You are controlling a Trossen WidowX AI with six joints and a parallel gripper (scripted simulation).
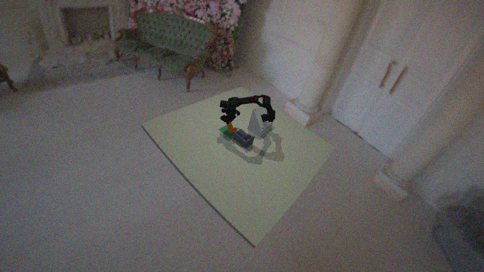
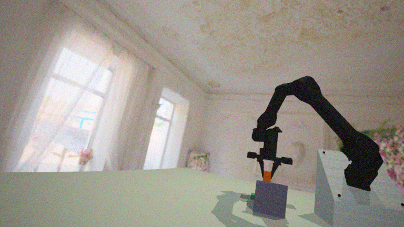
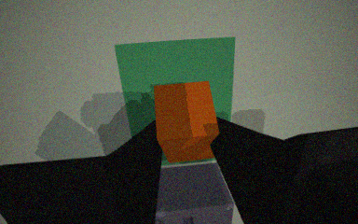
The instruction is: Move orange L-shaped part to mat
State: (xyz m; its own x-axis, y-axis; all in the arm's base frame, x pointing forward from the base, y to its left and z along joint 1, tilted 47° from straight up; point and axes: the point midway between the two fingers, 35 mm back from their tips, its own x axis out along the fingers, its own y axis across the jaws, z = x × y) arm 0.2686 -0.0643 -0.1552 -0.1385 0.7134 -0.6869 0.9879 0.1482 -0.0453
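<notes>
Now: gripper tip 20 mm past the orange L-shaped part, 30 mm to the right of it and 30 mm above it. Also, from my gripper tip: green mat 20 mm to the left, 90 mm below.
</notes>
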